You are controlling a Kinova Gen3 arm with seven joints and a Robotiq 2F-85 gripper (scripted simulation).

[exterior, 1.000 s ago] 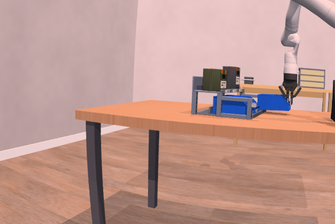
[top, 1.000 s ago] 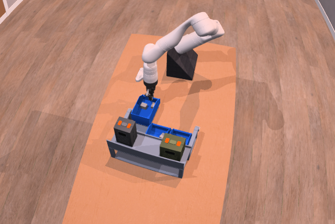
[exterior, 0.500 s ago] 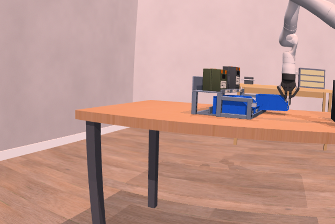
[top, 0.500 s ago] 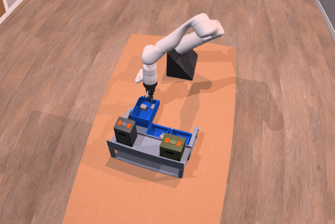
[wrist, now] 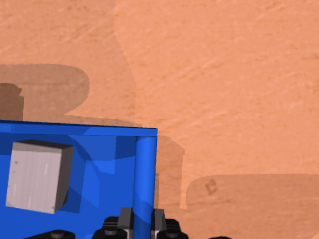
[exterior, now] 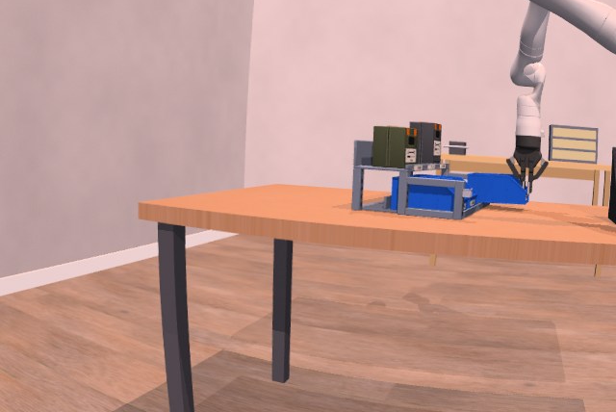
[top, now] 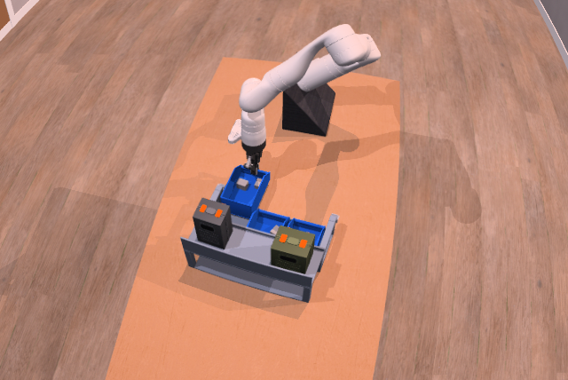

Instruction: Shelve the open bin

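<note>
The grey block is 5 cm ahead of my hand, 3 cm to the right of it and 3 cm below it. From my hand the other things lie so: grey shelf (26 cm ahead, 6 cm to the left, 1 cm above); dark grey box (30 cm ahead, 10 cm above, 6 cm to the right); olive box (35 cm ahead, 16 cm to the left, 9 cm above).
</note>
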